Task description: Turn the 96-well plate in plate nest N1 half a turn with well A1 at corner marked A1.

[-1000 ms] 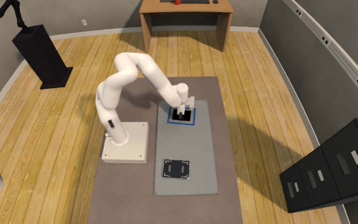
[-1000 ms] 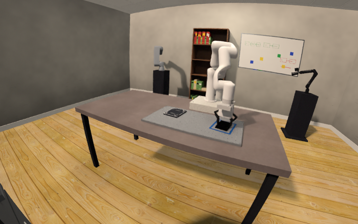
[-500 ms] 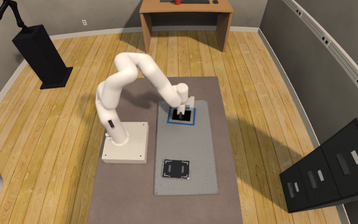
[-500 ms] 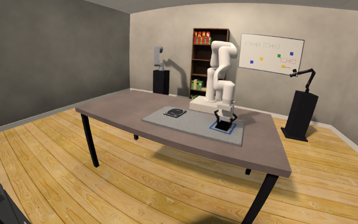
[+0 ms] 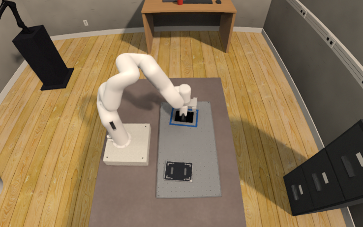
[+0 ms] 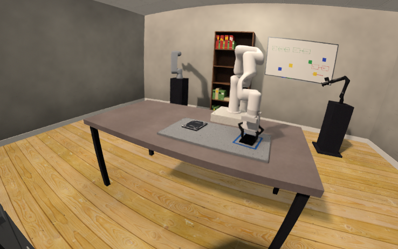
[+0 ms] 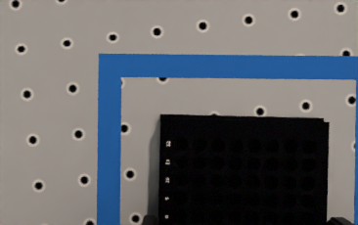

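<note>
Right now my hand is 1 cm above the black 96-well plate. Round my hand: plate nest N1 (40 cm to the right, 6 cm behind, 1 cm below).
</note>
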